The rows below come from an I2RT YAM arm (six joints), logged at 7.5 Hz.
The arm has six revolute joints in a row. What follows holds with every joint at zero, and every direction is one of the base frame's.
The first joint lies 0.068 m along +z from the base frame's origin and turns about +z.
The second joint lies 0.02 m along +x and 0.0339 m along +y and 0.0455 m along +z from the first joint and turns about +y.
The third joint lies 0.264 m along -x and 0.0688 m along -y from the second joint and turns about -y.
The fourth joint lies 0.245 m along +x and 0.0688 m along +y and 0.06 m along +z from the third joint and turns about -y.
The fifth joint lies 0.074 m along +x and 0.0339 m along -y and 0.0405 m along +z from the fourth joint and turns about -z.
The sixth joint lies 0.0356 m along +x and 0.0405 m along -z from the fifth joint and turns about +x.
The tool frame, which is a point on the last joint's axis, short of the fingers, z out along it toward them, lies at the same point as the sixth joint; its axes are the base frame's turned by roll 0, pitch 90 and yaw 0 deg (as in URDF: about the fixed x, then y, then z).
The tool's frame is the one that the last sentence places.
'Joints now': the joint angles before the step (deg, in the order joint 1, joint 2, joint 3, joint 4, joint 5, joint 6). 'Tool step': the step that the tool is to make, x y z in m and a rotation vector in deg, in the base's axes. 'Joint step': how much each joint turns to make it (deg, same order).
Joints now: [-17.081 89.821 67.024 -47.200 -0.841 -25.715]
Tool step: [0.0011 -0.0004 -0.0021 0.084 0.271 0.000]
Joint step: [-0.012 0.432 -0.008 0.157 -0.005 -0.011]
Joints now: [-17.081 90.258 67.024 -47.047 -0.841 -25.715]
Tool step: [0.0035 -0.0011 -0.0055 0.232 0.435 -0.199]
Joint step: [-0.007 1.181 0.002 0.699 -0.025 0.212]
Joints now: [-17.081 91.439 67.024 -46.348 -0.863 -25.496]
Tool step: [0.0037 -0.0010 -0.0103 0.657 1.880 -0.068]
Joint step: [0.019 2.008 -0.014 0.033 -0.045 0.106]
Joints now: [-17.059 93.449 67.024 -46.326 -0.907 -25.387]
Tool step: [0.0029 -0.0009 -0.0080 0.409 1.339 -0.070]
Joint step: [0.001 1.568 0.002 0.167 0.022 0.067]
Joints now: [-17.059 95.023 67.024 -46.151 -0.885 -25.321]
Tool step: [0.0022 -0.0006 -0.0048 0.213 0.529 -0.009]
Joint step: [0.008 0.959 0.000 0.392 -0.042 0.030]
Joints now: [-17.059 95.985 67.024 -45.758 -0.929 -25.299]
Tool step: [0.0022 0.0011 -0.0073 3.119 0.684 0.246]
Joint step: [-0.002 1.386 -0.003 -0.162 -2.755 0.457]
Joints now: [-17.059 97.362 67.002 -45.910 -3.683 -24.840]
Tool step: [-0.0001 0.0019 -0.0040 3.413 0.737 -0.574]
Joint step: [0.005 0.717 -0.002 -0.876 -2.840 1.251]
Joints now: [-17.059 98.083 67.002 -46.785 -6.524 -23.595]
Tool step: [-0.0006 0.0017 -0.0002 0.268 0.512 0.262]
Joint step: [0.248 0.001 0.005 -0.571 -0.108 0.008]
